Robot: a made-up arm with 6 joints.
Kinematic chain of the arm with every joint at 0, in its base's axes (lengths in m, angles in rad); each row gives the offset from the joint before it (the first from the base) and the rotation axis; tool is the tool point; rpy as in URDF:
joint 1: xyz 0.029 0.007 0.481 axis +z
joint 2: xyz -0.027 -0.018 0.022 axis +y
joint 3: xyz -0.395 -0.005 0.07 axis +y
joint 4: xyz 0.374 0.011 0.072 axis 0.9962 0 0.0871
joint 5: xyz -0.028 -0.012 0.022 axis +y
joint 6: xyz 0.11 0.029 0.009 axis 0.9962 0 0.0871
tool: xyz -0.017 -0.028 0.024 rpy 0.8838 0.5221 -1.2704
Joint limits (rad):
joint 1: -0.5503..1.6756
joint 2: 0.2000..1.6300
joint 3: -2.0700..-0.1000
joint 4: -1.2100..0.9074
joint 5: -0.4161..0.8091
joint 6: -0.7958..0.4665
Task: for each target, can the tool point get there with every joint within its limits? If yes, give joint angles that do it. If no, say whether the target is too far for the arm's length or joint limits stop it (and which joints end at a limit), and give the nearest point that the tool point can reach.
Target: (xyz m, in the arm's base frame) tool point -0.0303 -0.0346 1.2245
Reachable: yes | joints -0.2728 0.7778 -1.5285 0.4870 -0.2994 -0.1143
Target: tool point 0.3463 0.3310 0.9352
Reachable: yes | joints 0.8568 1.4476 -1.2718 0.5959 0.2403 -0.5269
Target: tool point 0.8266 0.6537 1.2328
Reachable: no: too far | nearest point 0.4186 0.3229 1.0471 | short by 0.557 m
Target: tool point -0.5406 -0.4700 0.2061
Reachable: no: joint limits stop it (at a limit: joint 2, joint 3, joint 5, joint 6) | nearest point -0.4983 -0.4346 0.9922 | short by 0.788 m
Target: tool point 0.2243 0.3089 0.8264
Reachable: yes | joints 1.1513 1.2432 -0.7496 0.5360 -0.2784 -0.3026
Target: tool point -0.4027 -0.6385 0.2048
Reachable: no: joint limits stop it (at a limit: joint 1, joint 2, joint 3, joint 4, joint 5) | nearest point 0.1501 -0.1642 0.4712 | short by 0.776 m
